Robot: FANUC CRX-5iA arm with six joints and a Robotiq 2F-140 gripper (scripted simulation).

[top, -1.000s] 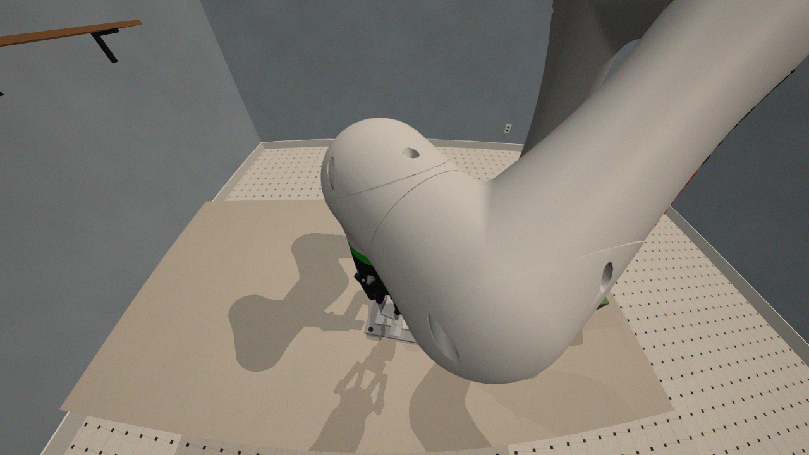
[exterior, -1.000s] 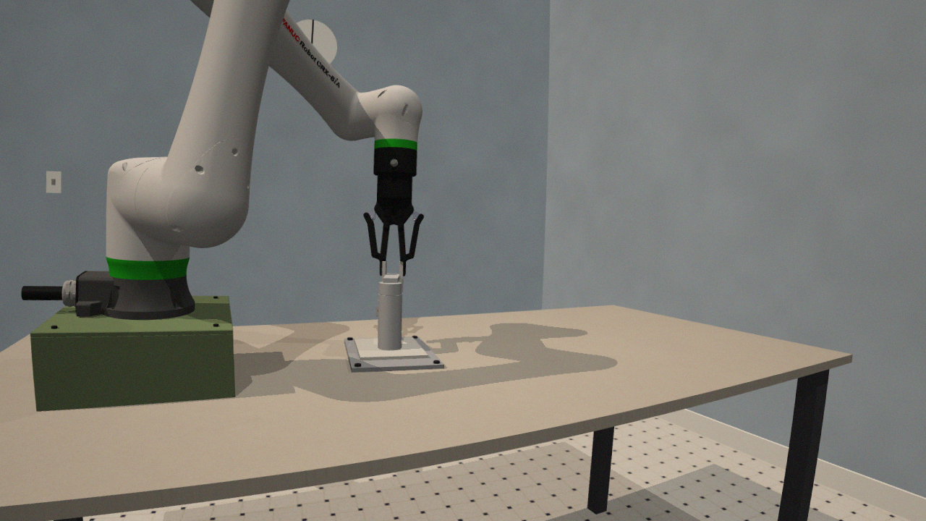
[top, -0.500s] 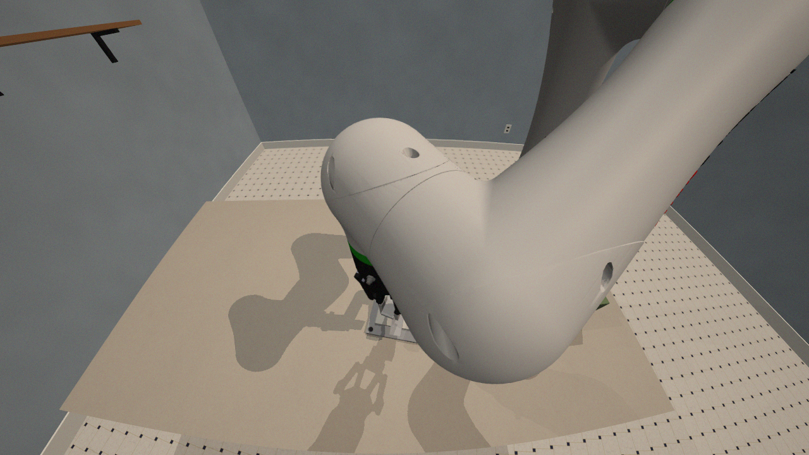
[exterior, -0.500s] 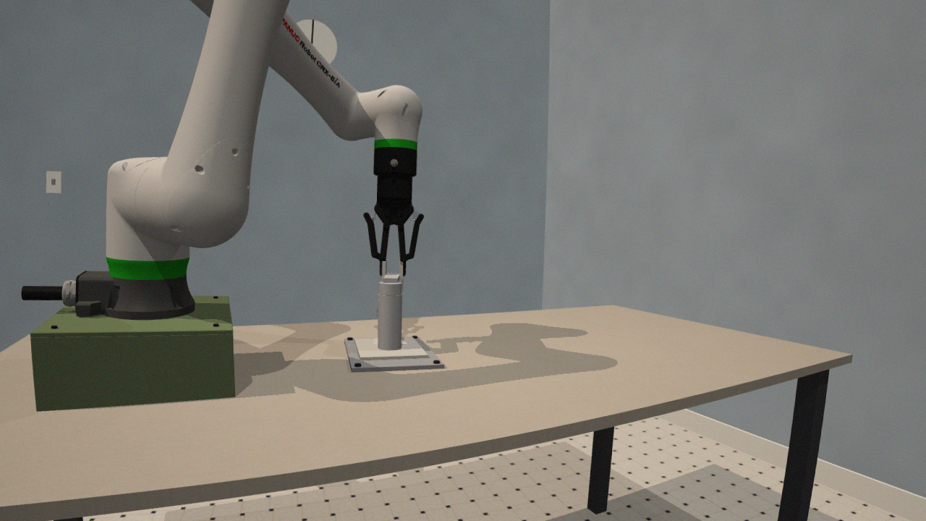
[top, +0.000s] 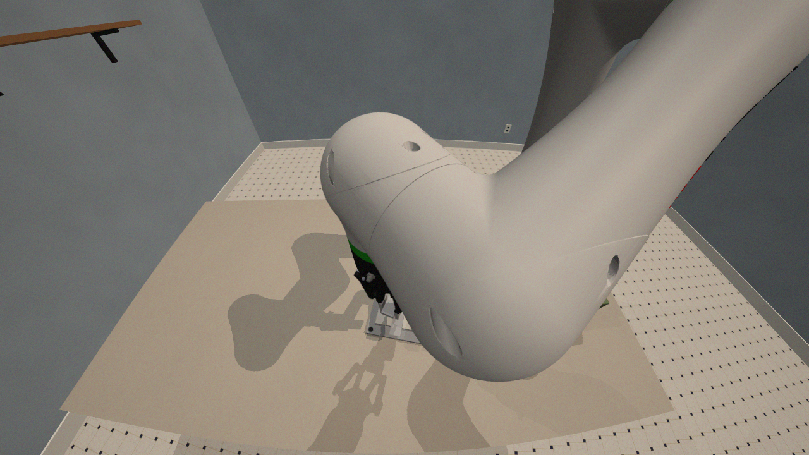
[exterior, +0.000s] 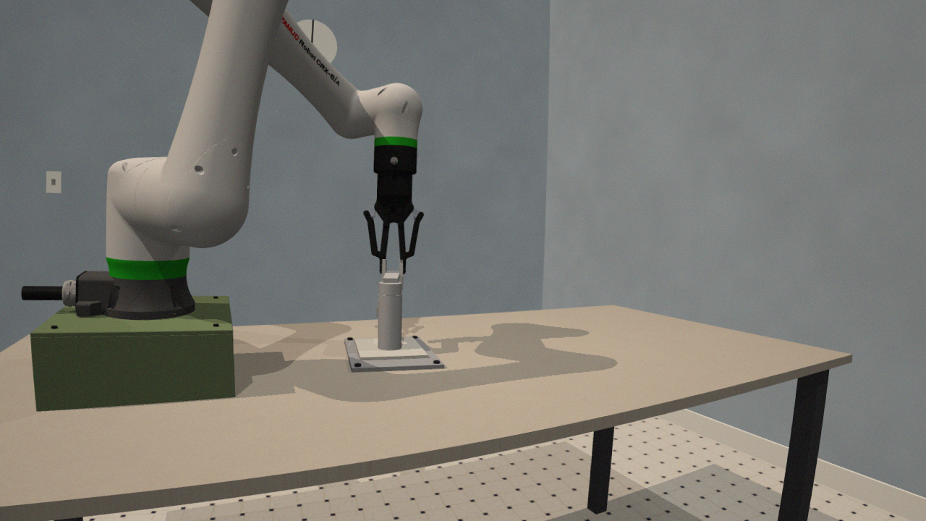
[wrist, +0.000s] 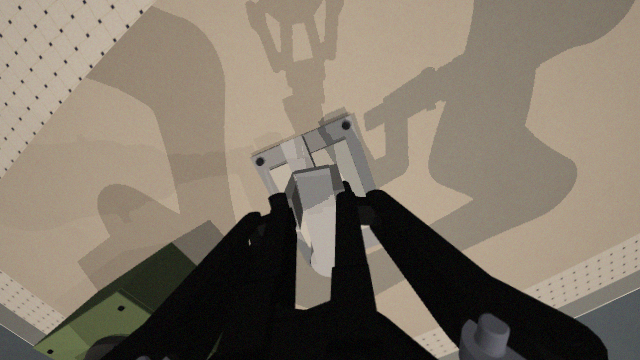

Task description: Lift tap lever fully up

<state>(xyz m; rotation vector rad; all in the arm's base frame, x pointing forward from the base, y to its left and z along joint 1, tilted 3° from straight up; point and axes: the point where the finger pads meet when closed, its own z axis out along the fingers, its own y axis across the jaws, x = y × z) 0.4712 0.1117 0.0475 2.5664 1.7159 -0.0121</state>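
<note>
Now: the lever 3 cm to the right of my hand and 1 cm behind it. From my hand the other things lie so: tap (6 cm below, 5 cm to the right, 2 cm behind).
</note>
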